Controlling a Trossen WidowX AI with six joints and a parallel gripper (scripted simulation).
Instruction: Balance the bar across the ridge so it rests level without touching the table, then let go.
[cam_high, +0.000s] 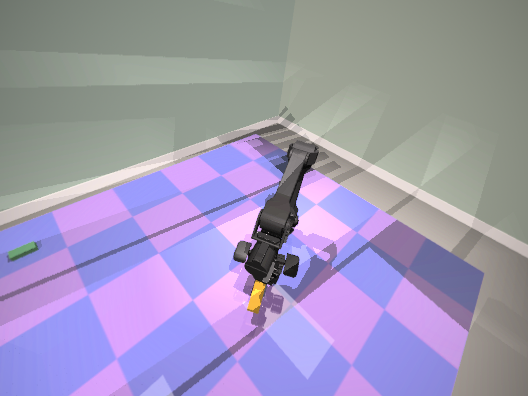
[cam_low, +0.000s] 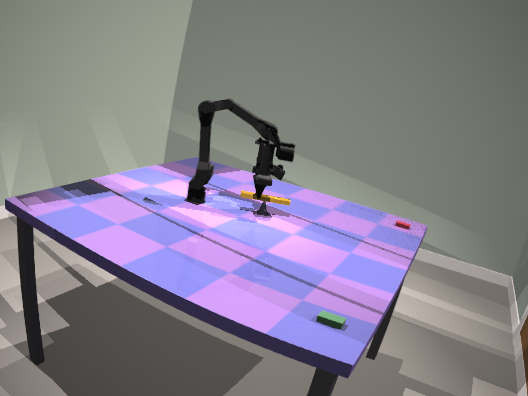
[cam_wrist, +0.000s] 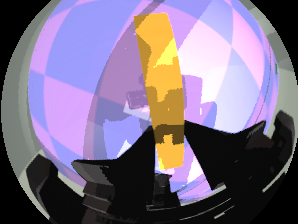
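My gripper tip is 2 cm short of the orange bar and 1 cm to the right of it. Round my gripper tip: red block (52 cm ahead, 40 cm to the left, 5 cm below); green block (52 cm ahead, 60 cm to the right, 5 cm below).
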